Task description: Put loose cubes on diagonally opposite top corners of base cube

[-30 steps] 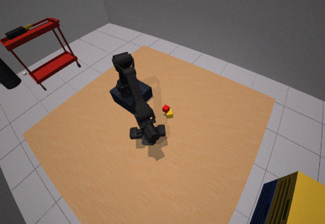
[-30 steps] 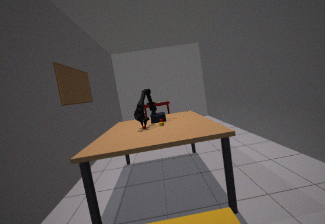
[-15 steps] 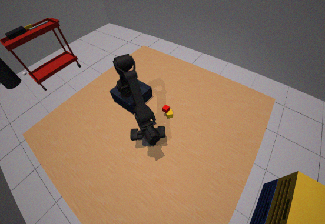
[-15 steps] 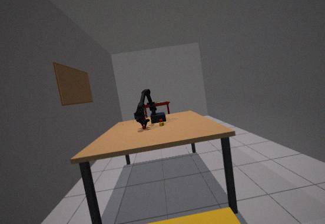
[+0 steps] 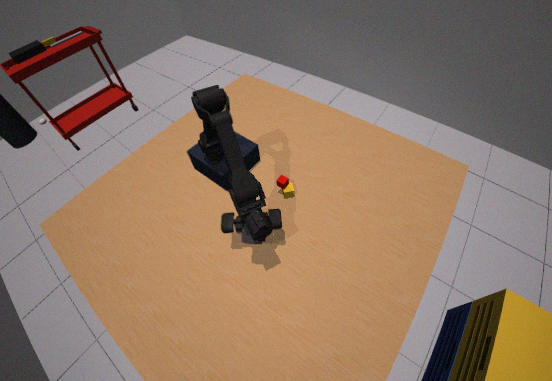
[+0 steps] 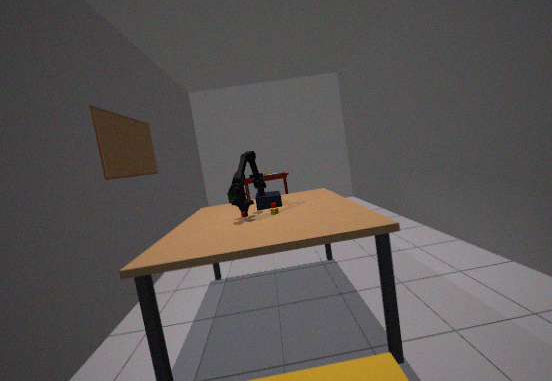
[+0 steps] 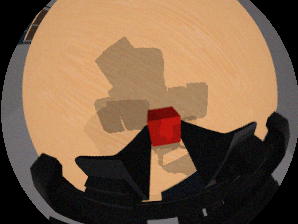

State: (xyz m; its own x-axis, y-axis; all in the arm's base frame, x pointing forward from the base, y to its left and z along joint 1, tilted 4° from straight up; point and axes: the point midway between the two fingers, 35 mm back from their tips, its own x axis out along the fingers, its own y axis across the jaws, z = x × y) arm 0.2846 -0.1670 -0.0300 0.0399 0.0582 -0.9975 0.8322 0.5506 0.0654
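The yellow base cube lies 21 cm to the left of my gripper tip, 2 cm ahead of it and 1 cm below it. Also, from my gripper tip: red cube (right at my gripper tip).
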